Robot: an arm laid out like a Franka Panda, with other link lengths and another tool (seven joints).
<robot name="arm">
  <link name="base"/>
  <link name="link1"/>
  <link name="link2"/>
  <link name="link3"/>
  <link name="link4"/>
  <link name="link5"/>
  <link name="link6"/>
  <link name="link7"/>
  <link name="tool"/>
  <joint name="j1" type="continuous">
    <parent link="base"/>
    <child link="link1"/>
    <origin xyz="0 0 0.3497" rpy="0 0 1.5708"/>
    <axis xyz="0 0 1"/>
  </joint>
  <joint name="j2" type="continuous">
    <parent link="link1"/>
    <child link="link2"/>
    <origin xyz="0 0 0" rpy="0 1.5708 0"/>
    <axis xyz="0 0 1"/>
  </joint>
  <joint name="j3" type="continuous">
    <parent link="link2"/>
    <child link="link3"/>
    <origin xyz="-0.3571 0 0" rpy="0 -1.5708 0"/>
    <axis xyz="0 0 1"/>
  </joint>
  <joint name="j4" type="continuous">
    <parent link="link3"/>
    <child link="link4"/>
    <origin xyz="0 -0.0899 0" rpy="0 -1.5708 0"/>
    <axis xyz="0 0 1"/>
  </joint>
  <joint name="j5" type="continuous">
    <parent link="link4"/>
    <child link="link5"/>
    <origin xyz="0.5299 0.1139 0" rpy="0 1.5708 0"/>
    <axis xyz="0 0 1"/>
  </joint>
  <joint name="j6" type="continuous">
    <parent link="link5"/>
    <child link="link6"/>
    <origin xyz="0 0 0" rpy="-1.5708 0 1.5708"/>
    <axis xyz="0 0 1"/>
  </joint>
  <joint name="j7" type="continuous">
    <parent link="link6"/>
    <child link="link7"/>
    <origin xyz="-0.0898 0 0" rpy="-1.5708 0 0"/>
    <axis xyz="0 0 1"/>
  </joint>
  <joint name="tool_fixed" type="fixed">
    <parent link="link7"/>
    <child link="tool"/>
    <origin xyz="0.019 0.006 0.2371" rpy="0.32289 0 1.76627"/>
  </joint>
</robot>
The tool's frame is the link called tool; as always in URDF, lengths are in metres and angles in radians. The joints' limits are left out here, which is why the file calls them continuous.
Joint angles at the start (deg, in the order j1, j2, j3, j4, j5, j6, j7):
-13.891, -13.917, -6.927, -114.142, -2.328, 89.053, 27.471
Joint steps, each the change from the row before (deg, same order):
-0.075, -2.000, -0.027, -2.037, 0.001, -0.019, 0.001
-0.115, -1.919, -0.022, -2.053, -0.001, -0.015, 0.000
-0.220, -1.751, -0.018, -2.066, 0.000, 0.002, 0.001
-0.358, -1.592, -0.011, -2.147, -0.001, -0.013, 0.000
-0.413, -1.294, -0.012, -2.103, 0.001, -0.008, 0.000
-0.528, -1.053, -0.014, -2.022, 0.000, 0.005, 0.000
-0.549, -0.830, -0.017, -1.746, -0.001, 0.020, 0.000
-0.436, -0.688, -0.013, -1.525, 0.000, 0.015, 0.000
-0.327, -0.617, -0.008, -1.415, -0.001, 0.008, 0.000
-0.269, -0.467, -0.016, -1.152, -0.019, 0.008, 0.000
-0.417, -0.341, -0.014, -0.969, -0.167, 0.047, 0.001
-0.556, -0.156, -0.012, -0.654, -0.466, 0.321, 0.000
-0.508, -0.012, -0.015, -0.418, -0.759, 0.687, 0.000
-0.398, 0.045, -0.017, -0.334, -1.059, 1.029, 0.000
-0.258, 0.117, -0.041, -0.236, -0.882, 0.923, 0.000
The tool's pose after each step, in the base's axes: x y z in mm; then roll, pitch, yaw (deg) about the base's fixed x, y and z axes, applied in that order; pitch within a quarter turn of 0, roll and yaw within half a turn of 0. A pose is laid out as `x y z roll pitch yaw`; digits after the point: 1 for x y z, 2 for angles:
522.6 -197.2 486.8 -152.85 7.36 31.61
510.1 -193.7 484.7 -152.58 7.28 31.58
497.8 -191.0 480.6 -152.19 7.31 31.47
485.0 -189.2 474.0 -151.62 7.51 31.27
472.9 -187.9 464.9 -150.86 7.89 31.04
461.3 -187.6 454.3 -150.01 8.38 30.72
451.0 -187.9 444.5 -149.22 8.85 30.36
442.2 -187.7 435.7 -148.50 9.28 30.10
434.2 -186.6 427.3 -147.82 9.70 29.96
427.6 -185.8 420.2 -147.24 10.07 29.84
421.4 -187.2 413.7 -146.84 10.51 29.58
416.9 -191.9 408.7 -146.95 10.94 29.16
414.6 -198.6 404.7 -147.62 11.34 28.77
413.9 -206.4 401.0 -148.76 11.73 28.49
413.9 -212.9 397.8 -149.72 12.04 28.32

